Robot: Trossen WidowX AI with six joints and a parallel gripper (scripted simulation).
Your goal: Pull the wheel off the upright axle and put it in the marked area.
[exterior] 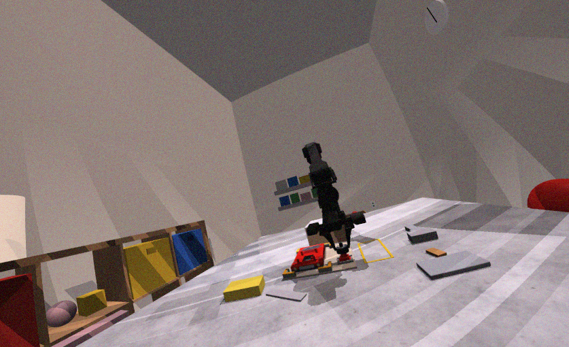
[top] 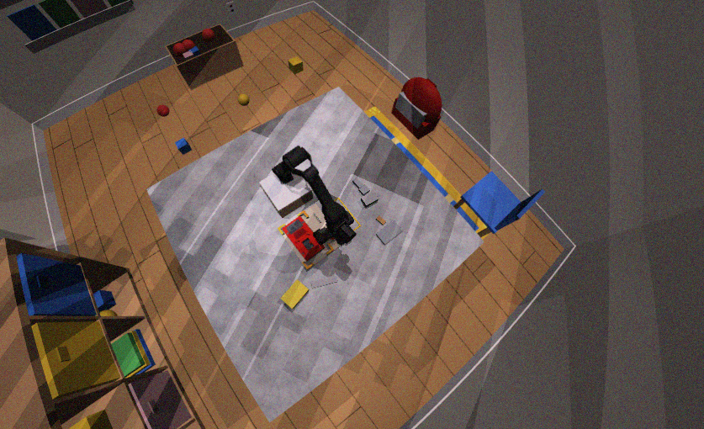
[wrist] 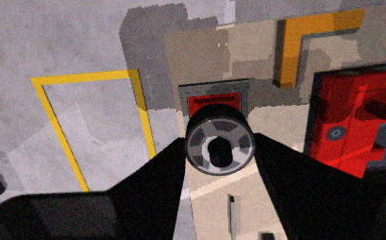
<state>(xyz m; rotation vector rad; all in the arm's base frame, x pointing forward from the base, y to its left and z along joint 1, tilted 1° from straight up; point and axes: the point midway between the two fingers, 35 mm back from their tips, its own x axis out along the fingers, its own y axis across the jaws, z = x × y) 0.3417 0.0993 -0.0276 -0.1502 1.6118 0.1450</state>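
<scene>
Now: the upright axle 10 mm ahead of my gripper tip and 10 mm below it. Round my gripper tip: wheel (right at my gripper tip); then yellow block (180 mm ahead, 270 mm to the right, 30 mm below); then orange block (30 mm ahead, 250 mm to the left, 40 mm below).
</scene>
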